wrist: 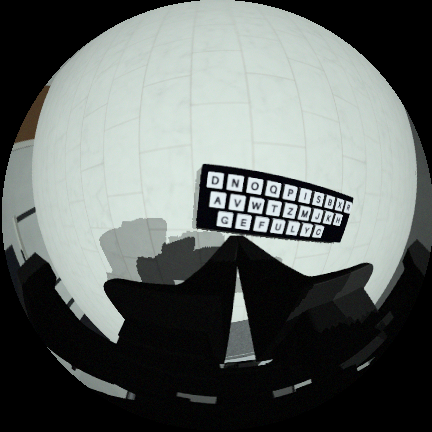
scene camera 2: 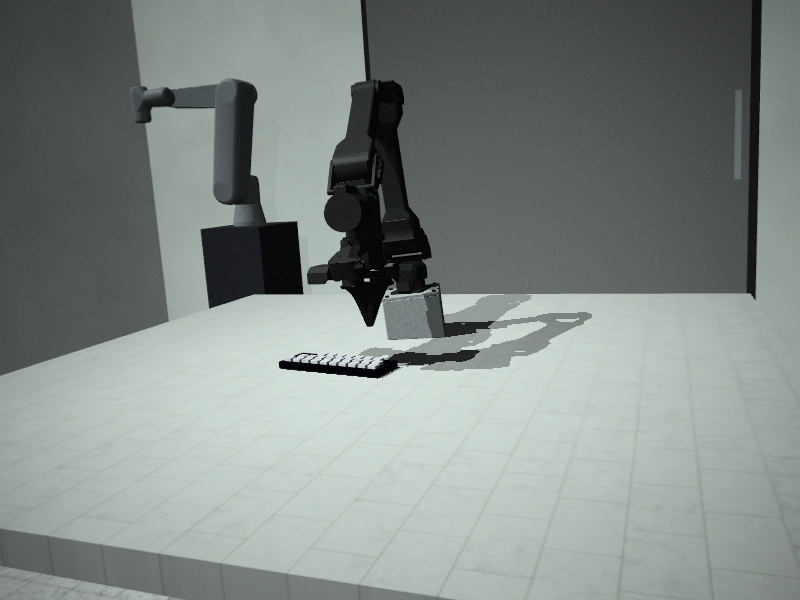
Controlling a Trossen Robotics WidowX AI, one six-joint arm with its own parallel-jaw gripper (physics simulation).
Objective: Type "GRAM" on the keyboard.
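Places are measured from the arm's base along level axes (x left, y ahead, z down), in centimetres.
Pixels of known places: gripper, fingertip midpoint: (wrist: 235, 241) (scene camera 2: 370, 326); arm's base, link origin: (wrist: 241, 364) (scene camera 2: 411, 290).
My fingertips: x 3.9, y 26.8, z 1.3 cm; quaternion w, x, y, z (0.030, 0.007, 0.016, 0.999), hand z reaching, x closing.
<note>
For each thing: its top centre in the pictures, then the offset to it from my fingertips. Level surfaces: height alone.
- black keyboard, top centre: (wrist: 293, 211) (scene camera 2: 336, 358) dy +0.5, dx -6.4, dz +5.4 cm
- G key, top centre: (wrist: 224, 219) dy -0.6, dx +0.8, dz +5.4 cm
- R key, top centre: (wrist: 347, 207) dy +1.5, dx -14.8, dz +5.4 cm
- M key, top centre: (wrist: 304, 213) dy +0.4, dx -7.7, dz +5.4 cm
- tiled table, surface height: dz +7.2 cm
A black keyboard (scene camera 2: 329, 369) (wrist: 332, 233) with white letter keys lies flat on the table. In the wrist view its top row reads D N O Q P I S B X R, the middle row A V W T Z M J K H, the bottom row G E F U L Y C. The G key (wrist: 224, 220) is at the bottom left, the A key (wrist: 217, 200) above it, the R key (wrist: 349, 207) at the far right, the M key (wrist: 304, 214) in the middle row. My gripper (scene camera 2: 369, 324) (wrist: 235, 241) is shut and empty, pointing down above the table, its tips apart from the keyboard, near its G and E side in the wrist view.
My arm's pale base block (scene camera 2: 413, 316) stands on the tiled table (scene camera 2: 452, 465) behind the keyboard. A grey second arm (scene camera 2: 233, 142) stands on a dark pedestal (scene camera 2: 248, 264) at the back left. The table's front edge (scene camera 2: 193, 576) shows at the lower left.
</note>
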